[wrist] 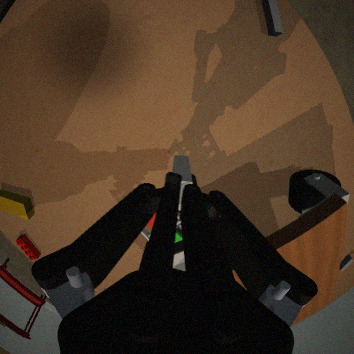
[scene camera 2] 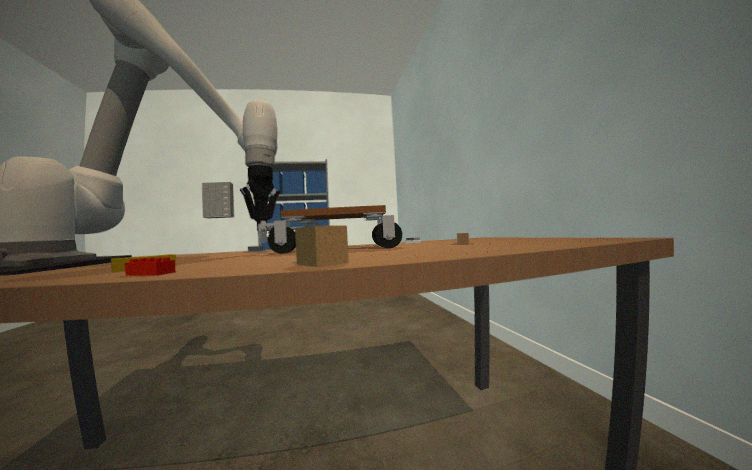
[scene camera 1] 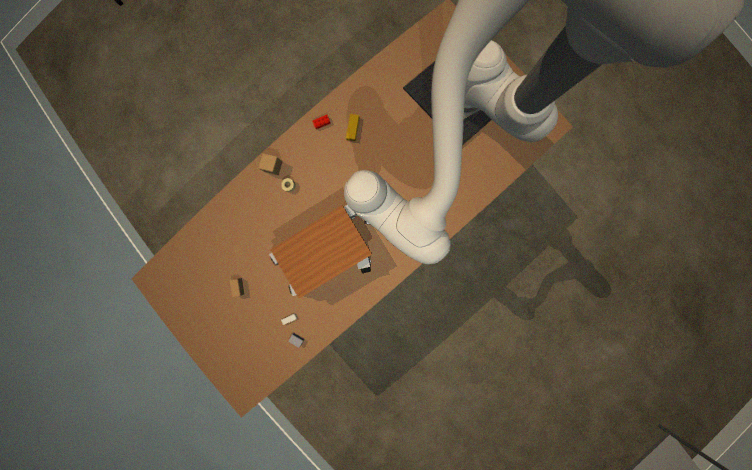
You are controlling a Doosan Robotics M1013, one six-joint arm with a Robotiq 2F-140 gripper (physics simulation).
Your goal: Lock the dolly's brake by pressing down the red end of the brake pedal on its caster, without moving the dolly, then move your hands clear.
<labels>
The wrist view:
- my gripper: 179, 166
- dolly: 310, 243
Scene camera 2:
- my gripper: 262, 242
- dolly: 388, 234
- red brick: 144, 266
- wooden cube: 316, 246
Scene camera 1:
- dolly: 331, 245
</labels>
